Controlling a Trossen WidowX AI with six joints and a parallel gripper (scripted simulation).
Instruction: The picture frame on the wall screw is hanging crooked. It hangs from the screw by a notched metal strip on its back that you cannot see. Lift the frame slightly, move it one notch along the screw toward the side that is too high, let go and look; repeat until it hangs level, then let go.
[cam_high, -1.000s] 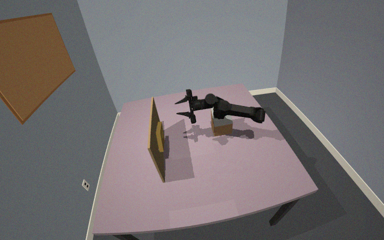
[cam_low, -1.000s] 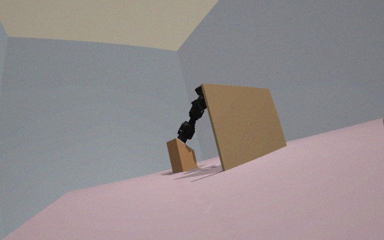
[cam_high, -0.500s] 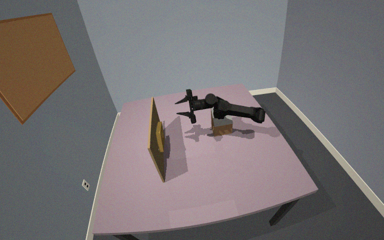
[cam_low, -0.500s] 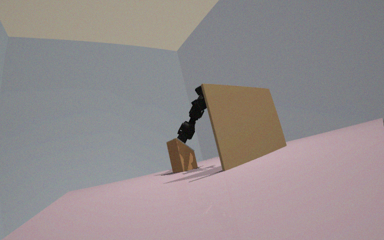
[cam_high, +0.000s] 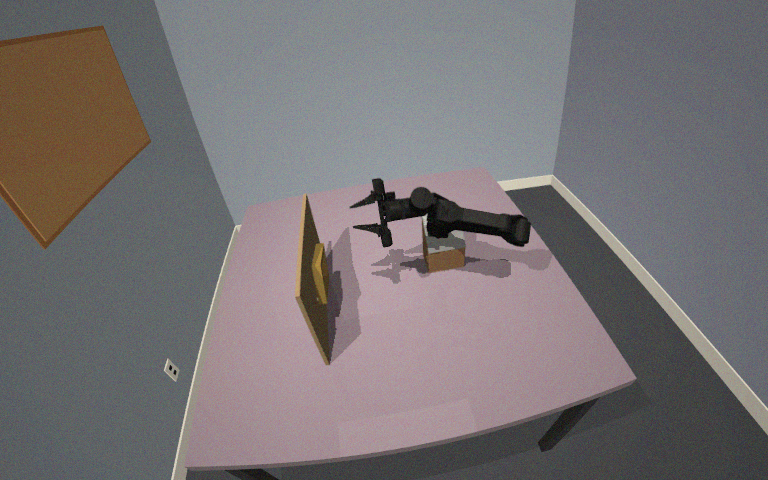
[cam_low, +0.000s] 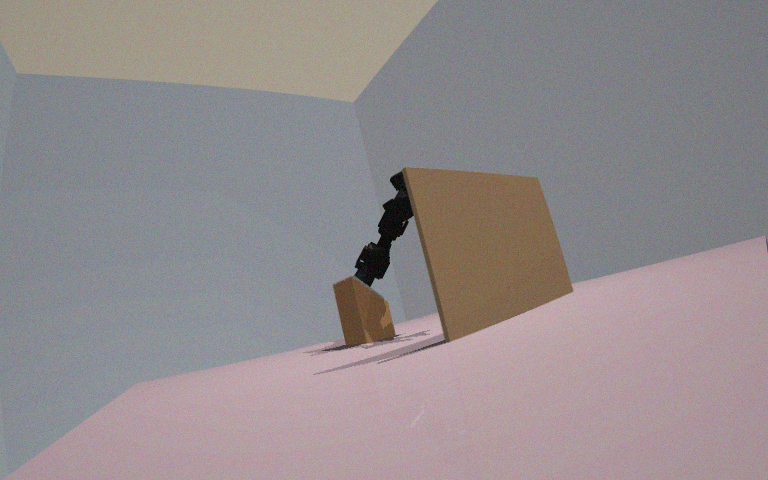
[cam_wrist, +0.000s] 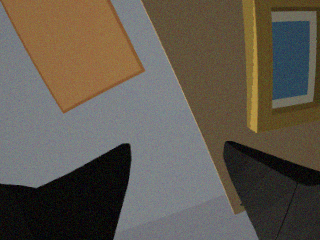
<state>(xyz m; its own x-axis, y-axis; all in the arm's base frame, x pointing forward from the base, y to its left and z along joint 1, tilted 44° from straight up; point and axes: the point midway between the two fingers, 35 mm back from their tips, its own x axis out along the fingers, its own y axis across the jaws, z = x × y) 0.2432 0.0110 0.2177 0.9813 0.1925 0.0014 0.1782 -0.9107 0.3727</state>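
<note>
My gripper tip is 130 mm short of the picture frame, 40 mm to the right of it and 170 mm above it. The rest, counted from my gripper tip: brown wall panel: 140 mm ahead, 30 mm to the left, 180 mm below.
</note>
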